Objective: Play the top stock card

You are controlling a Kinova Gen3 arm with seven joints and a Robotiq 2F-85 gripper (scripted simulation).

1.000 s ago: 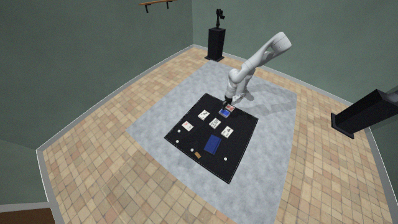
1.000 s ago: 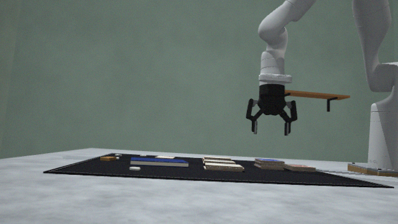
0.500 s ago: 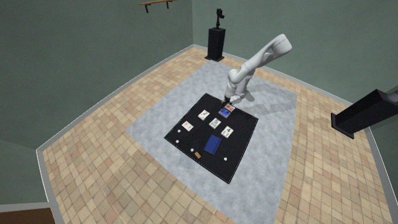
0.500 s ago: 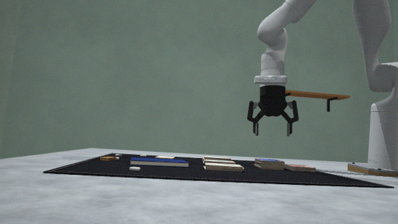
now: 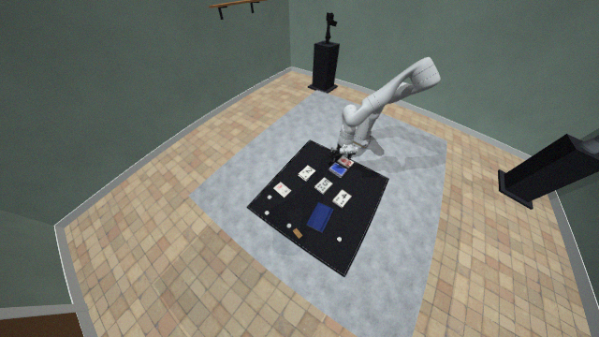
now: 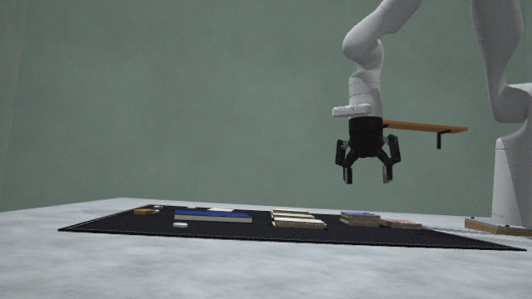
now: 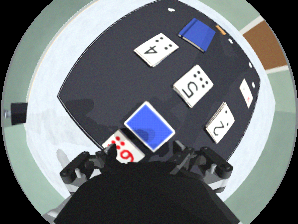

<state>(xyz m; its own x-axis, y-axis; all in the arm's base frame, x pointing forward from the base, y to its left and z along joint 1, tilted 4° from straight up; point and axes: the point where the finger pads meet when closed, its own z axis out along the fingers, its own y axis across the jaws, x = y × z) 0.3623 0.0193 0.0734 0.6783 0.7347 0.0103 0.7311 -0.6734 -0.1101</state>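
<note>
Right now the blue-backed card is 2 cm ahead of my hand, 1 cm to the left of it and 7 cm below it.
</note>
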